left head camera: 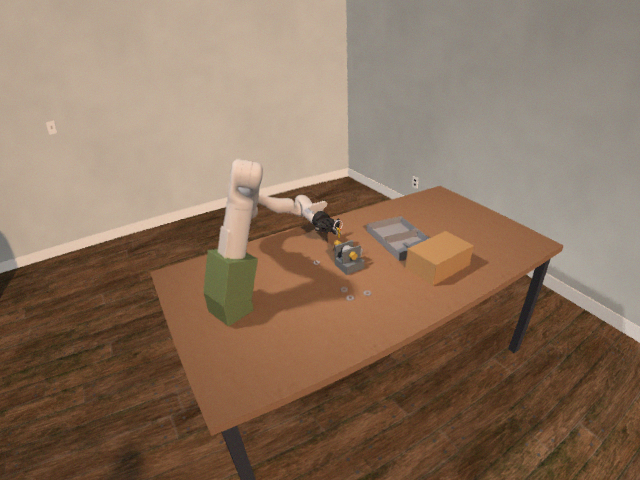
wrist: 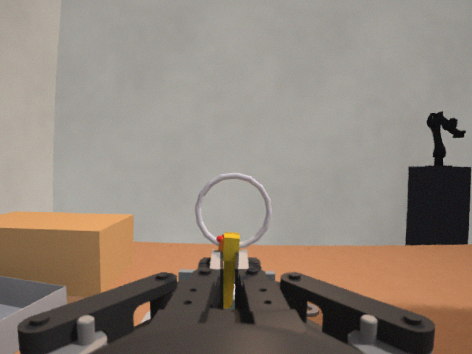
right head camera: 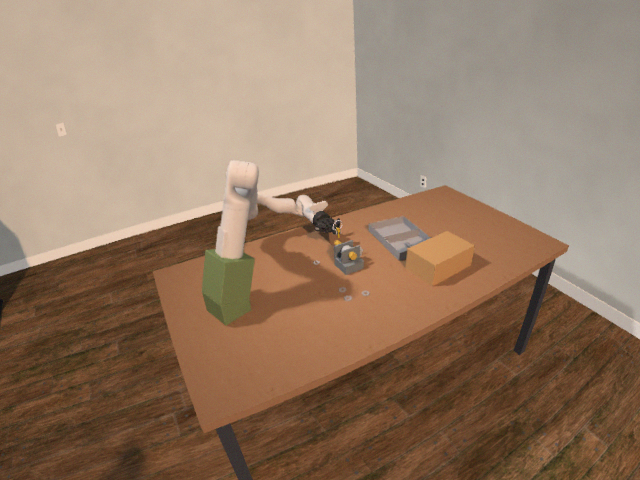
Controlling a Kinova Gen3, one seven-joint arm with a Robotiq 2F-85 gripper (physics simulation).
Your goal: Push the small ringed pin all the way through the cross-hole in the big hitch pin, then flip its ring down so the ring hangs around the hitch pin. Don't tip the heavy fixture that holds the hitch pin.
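Frame: origin at the arm's base, x ahead, y right, z down, level; millimetres.
Where they show: gripper, fingertip midpoint: (left head camera: 338, 232) (wrist: 229, 265) (right head camera: 338, 232); arm's base, origin of the base link: (left head camera: 232, 254) (right head camera: 230, 254).
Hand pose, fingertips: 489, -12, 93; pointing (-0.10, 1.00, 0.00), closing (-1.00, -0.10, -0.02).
Observation:
Each offset is from my fingertips to the centre of the thing, as dx, dy, dz. "pt": to the spot under its first point. Level surfaces: height alone.
My gripper (left head camera: 336, 227) (right head camera: 335, 227) (wrist: 229, 265) is shut on the small ringed pin {+0, -3, -16} (left head camera: 338, 232) (right head camera: 338, 233) (wrist: 230, 277), whose yellow body stands between the fingertips in the wrist view. Its pale ring {pt -1, -5, -56} (wrist: 233, 175) stands up above the fingertips. The pin points down in the head views, just above the near-arm yellow end of the hitch pin {+6, -17, +63} (left head camera: 337, 242) (right head camera: 337, 242); whether they touch cannot be told. The hitch pin's other yellow end shows on the far side of the grey fixture {+12, +49, +84} (left head camera: 349, 265) (right head camera: 349, 266), which stands upright. The cross-hole cannot be made out. Fingers hide most of the fixture in the wrist view.
A grey divided tray {+325, +60, +111} (left head camera: 383, 242) (right head camera: 385, 242) (wrist: 37, 312) lies beyond the fixture, beside an orange box {+291, +327, +82} (left head camera: 439, 255) (right head camera: 439, 256) (wrist: 55, 250). Several small washers lie on the table {dz +132} (left head camera: 289, 351) (right head camera: 289, 351), one {-95, -39, +130} (left head camera: 316, 262) (right head camera: 316, 262) near the fixture's left.

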